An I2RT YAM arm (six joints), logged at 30 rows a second.
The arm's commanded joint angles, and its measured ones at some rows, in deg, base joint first. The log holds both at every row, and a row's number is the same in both.
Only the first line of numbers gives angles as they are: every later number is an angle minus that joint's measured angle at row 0.
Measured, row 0:
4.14, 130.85, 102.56, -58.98, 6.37, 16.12
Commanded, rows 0 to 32:
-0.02, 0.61, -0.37, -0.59, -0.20, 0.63
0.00, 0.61, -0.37, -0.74, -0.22, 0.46
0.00, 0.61, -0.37, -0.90, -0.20, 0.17
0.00, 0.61, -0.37, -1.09, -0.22, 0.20
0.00, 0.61, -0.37, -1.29, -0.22, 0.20
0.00, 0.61, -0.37, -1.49, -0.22, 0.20
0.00, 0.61, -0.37, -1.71, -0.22, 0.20
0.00, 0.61, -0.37, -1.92, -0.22, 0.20
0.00, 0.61, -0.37, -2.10, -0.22, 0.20
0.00, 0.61, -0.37, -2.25, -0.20, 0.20
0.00, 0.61, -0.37, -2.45, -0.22, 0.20
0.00, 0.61, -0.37, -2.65, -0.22, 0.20
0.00, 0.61, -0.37, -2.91, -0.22, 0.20
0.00, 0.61, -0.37, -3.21, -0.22, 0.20
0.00, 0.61, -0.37, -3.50, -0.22, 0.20
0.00, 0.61, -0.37, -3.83, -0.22, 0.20
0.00, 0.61, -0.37, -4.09, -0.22, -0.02
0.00, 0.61, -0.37, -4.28, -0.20, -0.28
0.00, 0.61, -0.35, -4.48, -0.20, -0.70
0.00, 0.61, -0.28, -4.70, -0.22, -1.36
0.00, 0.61, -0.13, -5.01, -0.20, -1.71
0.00, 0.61, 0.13, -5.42, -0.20, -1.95
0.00, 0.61, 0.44, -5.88, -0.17, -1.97
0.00, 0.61, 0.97, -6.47, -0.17, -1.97
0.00, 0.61, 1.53, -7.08, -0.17, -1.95
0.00, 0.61, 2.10, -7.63, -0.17, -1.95
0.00, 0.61, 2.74, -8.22, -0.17, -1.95
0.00, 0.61, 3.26, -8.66, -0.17, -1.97
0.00, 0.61, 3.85, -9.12, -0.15, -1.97
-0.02, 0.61, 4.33, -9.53, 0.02, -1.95
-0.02, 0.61, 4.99, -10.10, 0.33, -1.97
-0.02, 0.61, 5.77, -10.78, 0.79, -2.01
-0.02, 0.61, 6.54, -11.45, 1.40, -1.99
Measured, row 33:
0.00, 0.00, 3.70, -10.45, -0.15, -1.14
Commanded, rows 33 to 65:
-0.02, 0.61, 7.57, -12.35, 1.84, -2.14
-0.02, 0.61, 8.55, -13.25, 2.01, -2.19
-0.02, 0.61, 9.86, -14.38, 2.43, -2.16
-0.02, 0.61, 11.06, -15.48, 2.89, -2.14
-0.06, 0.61, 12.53, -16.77, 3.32, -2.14
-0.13, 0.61, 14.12, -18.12, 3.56, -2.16
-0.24, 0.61, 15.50, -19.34, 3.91, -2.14
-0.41, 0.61, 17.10, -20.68, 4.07, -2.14
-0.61, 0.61, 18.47, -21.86, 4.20, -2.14
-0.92, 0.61, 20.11, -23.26, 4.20, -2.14
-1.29, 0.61, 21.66, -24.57, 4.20, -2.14
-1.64, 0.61, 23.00, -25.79, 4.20, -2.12
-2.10, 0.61, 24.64, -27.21, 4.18, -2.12
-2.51, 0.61, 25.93, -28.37, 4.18, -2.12
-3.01, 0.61, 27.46, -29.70, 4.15, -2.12
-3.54, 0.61, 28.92, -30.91, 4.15, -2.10
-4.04, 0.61, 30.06, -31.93, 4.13, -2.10
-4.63, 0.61, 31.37, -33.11, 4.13, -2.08
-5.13, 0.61, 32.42, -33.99, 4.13, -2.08
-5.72, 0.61, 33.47, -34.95, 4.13, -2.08
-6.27, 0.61, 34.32, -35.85, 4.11, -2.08
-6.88, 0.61, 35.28, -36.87, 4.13, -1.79
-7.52, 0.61, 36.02, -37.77, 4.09, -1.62
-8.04, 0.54, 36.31, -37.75, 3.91, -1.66
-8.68, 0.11, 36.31, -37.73, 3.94, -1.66
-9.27, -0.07, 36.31, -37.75, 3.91, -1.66
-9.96, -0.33, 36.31, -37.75, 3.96, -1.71
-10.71, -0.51, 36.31, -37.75, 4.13, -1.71
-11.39, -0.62, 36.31, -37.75, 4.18, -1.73
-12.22, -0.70, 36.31, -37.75, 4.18, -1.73
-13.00, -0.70, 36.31, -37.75, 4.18, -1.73
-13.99, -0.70, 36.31, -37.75, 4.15, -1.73
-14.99, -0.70, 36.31, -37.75, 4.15, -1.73
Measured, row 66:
-12.68, 0.00, 35.15, -37.51, 3.10, -1.79
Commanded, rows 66 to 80:
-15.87, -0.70, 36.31, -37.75, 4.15, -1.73
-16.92, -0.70, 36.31, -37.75, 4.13, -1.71
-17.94, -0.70, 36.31, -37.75, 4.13, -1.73
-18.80, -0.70, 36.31, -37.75, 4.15, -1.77
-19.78, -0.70, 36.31, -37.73, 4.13, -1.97
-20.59, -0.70, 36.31, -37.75, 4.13, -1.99
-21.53, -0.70, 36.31, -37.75, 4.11, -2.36
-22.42, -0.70, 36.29, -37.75, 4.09, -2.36
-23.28, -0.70, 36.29, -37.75, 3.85, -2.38
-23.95, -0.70, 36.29, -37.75, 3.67, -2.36
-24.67, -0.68, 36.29, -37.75, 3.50, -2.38
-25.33, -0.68, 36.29, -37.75, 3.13, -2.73
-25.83, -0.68, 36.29, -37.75, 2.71, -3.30
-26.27, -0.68, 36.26, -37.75, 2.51, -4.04
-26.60, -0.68, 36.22, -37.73, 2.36, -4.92
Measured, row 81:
-25.94, 0.00, 35.15, -37.51, 3.02, -2.54
